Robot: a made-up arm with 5 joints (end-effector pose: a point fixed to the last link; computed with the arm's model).
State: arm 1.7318 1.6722 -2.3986 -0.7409 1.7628
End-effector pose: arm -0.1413 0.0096 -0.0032 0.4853 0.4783 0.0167 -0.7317
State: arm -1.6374 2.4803 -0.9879 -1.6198 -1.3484
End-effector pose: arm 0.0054 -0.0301 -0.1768 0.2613 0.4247 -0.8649 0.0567
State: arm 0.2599 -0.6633 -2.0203 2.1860 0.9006
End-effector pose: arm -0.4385 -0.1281 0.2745 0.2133 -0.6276 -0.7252 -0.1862
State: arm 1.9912 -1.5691 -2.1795 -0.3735 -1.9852
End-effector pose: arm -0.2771 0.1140 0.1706 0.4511 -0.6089 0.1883 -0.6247
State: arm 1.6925 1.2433 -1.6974 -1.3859 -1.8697
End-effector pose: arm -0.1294 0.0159 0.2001 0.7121 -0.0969 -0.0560 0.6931
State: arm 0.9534 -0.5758 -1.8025 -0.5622 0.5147
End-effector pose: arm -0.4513 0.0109 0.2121 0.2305 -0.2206 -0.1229 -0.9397
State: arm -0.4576 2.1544 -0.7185 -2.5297 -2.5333
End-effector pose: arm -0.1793 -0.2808 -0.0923 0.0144 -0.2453 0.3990 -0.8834
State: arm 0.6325 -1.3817 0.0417 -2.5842 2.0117
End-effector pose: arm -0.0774 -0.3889 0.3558 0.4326 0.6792 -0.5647 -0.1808
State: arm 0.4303 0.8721 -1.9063 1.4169 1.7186
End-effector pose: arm -0.1622 -0.2862 -0.1285 0.3735 -0.3438 0.6468 0.5691
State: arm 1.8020 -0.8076 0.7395 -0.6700 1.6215
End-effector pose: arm -0.1734 0.1540 0.6184 0.1137 -0.8491 0.0828 -0.5092
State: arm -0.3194 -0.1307 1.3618 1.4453 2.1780
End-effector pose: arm -0.0070 -0.2281 -0.2511 0.5700 0.7274 0.2272 -0.3071
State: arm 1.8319 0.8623 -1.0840 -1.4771 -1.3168
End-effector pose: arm -0.1749 -0.0515 0.2848 0.8921 -0.2846 0.2178 0.2751
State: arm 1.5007 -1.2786 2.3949 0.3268 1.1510
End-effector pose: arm -0.2414 -0.2302 0.1567 0.7776 -0.0811 0.6189 -0.0762
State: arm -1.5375 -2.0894 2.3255 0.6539 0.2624
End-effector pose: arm -0.3360 0.0211 -0.0351 0.3663 -0.8392 -0.1726 -0.3630
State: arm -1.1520 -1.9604 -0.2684 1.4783 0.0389
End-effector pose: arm -0.1764 -0.3174 -0.3624 0.8818 0.4095 0.1956 0.1283
